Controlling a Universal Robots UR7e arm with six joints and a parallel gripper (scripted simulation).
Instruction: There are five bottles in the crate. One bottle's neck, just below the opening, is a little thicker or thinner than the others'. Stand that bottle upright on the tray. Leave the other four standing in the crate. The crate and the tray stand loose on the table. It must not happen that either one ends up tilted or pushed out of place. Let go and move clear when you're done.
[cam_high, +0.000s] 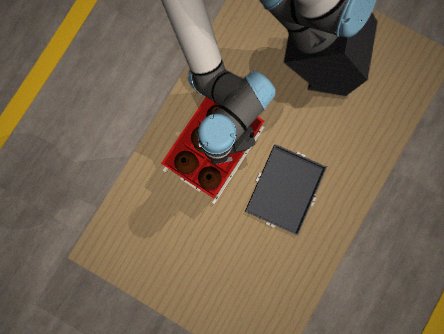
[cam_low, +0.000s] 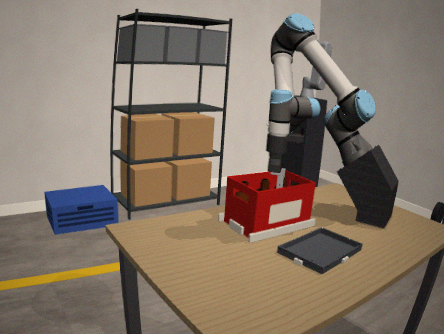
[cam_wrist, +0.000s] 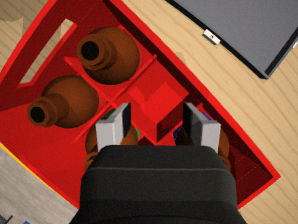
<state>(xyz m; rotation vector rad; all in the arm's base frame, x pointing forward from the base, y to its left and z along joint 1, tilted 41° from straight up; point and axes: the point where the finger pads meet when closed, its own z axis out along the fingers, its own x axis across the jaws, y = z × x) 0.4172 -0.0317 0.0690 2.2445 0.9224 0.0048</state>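
The red crate lies 90 mm below my hand and 40 mm to the right of it. Also, from my hand: dark grey tray (240 mm to the left, 160 mm below).
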